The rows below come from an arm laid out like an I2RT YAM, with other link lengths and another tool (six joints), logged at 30 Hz.
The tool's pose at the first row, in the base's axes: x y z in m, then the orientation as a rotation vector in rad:
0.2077, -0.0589, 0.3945, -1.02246, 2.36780, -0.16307
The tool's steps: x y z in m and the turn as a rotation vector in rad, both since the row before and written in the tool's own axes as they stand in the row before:
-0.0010, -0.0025, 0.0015, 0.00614, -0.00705, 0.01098
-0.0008, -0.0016, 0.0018, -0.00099, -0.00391, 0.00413
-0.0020, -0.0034, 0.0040, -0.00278, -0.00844, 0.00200
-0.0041, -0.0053, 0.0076, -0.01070, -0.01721, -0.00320
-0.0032, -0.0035, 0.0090, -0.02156, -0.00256, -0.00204
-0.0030, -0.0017, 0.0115, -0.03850, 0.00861, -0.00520
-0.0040, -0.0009, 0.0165, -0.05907, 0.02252, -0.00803
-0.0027, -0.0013, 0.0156, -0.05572, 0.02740, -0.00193
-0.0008, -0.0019, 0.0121, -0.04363, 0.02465, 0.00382
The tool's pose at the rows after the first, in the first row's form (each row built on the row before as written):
0.2106, -0.0598, 0.3945, -1.00539, 2.36473, -0.16229
0.2130, -0.0602, 0.3939, -1.00035, 2.36342, -0.15747
0.2184, -0.0608, 0.3925, -0.99805, 2.35755, -0.14896
0.2281, -0.0609, 0.3897, -1.00435, 2.34360, -0.12861
0.2370, -0.0600, 0.3848, -1.01672, 2.34637, -0.10300
0.2459, -0.0574, 0.3771, -1.04285, 2.36194, -0.06455
0.2570, -0.0524, 0.3652, -1.08487, 2.39307, -0.00959
0.2664, -0.0483, 0.3531, -1.11924, 2.42987, 0.04205
0.2730, -0.0464, 0.3429, -1.14053, 2.46388, 0.08333

